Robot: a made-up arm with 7 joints.
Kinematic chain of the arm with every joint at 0, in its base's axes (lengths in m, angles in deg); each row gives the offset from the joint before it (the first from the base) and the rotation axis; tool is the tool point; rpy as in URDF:
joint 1: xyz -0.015 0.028 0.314 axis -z
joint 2: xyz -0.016 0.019 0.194 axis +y
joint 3: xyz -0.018 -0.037 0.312 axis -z
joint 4: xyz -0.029 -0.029 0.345 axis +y
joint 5: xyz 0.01 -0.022 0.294 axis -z
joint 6: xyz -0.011 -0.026 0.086 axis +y
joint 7: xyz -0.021 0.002 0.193 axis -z
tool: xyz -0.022 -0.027 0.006 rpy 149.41 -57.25 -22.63
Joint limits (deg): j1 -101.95..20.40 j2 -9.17..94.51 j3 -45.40..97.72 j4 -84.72..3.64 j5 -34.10..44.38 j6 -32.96..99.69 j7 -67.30..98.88
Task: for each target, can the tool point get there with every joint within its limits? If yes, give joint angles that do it. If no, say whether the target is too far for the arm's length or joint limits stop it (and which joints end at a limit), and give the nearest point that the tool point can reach.
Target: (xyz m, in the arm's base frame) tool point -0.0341 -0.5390 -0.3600
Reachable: no: joint limits stop it (at a limit: joint 1, joint 2, joint 4, joint 5, joint 6, joint 7) | nearest point 0.8417 -0.4419 0.2413 | short by 1.067 m
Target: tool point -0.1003 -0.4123 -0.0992
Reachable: no: joint limits stop it (at a limit: joint 1, joint 2, joint 3, joint 4, joint 5, joint 6, joint 7) | nearest point 0.5686 -0.6534 0.5655 | short by 0.973 m
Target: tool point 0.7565 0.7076 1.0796
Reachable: yes | joints -47.40 68.17 30.15 -18.82 33.51 67.59 80.77
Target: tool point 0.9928 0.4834 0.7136
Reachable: yes | joints -19.02 82.96 60.38 -33.25 -24.43 83.68 78.24
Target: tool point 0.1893 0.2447 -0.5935
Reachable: no: joint limits stop it (at a limit: joint 2, joint 3, joint 4, joint 6, joint 7) | nearest point 0.6452 0.7283 0.2164 | short by 1.048 m
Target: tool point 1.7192 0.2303 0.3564
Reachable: no: too far | nearest point 1.2055 0.1704 0.4085 | short by 0.520 m
